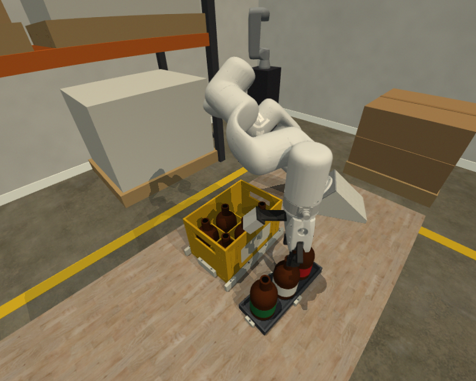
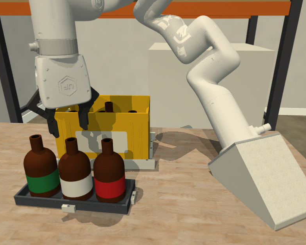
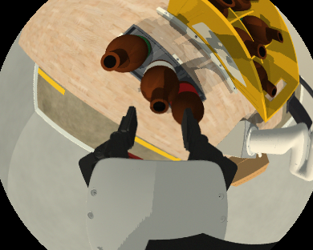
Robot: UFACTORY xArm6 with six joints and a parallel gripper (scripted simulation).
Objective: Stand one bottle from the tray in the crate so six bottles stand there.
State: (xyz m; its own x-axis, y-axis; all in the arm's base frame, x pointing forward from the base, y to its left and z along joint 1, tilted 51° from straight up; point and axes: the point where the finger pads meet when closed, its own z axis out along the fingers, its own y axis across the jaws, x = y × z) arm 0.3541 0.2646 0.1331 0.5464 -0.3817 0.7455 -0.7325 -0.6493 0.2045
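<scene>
My gripper is now 180 mm above the dark tray. The rest, counted from my hand: yellow crate 230 mm to the right, 110 mm below, 50 mm behind.
</scene>
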